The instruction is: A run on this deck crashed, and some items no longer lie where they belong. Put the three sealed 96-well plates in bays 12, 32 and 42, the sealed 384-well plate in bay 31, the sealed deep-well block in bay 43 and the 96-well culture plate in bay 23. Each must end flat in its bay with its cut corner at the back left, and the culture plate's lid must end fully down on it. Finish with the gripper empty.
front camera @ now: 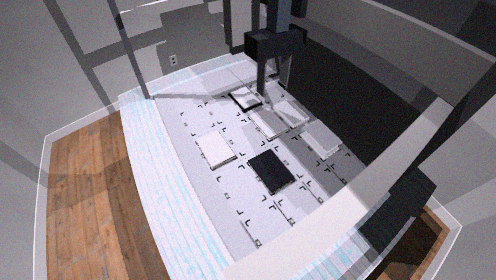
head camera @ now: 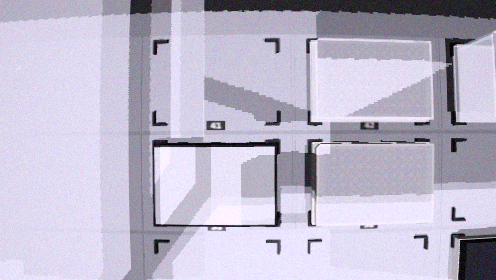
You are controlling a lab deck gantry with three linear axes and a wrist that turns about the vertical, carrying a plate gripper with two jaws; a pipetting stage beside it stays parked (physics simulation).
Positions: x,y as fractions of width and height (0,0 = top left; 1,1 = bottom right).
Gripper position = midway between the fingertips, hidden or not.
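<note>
The gripper (front camera: 0.55,0.32) appears in a scene with a dark lid (front camera: 0.55,0.62) and a sealed deep-well block (front camera: 0.64,0.49). A sealed 96-well plate (front camera: 0.44,0.54) is visible as well, and so is a sealed 96-well plate (head camera: 0.71,0.66).
</note>
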